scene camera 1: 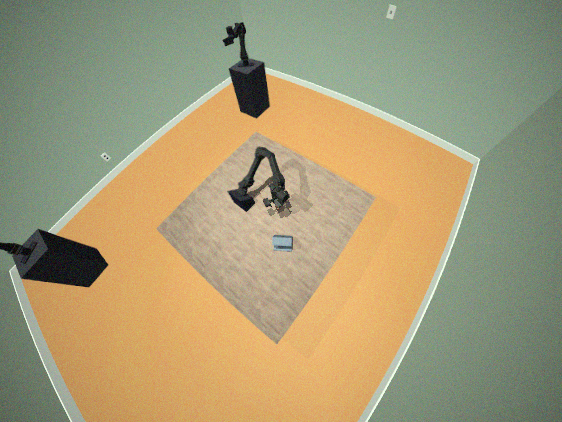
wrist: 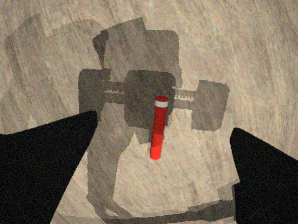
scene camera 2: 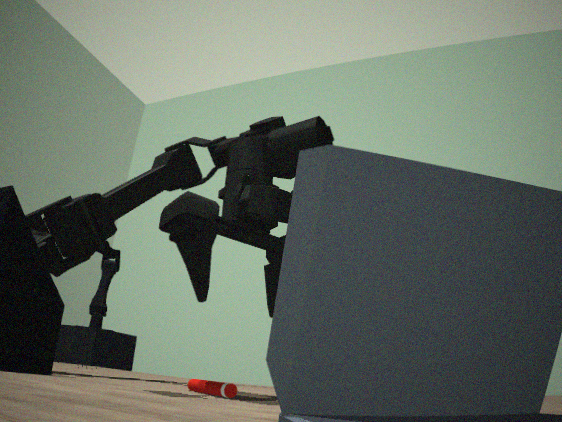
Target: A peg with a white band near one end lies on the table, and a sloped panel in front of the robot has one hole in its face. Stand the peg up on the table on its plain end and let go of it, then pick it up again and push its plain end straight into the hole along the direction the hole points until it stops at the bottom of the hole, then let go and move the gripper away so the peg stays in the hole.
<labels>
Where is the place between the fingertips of the gripper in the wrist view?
166,126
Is the gripper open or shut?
Open.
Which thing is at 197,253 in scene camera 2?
The gripper.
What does the gripper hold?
Nothing.
</labels>
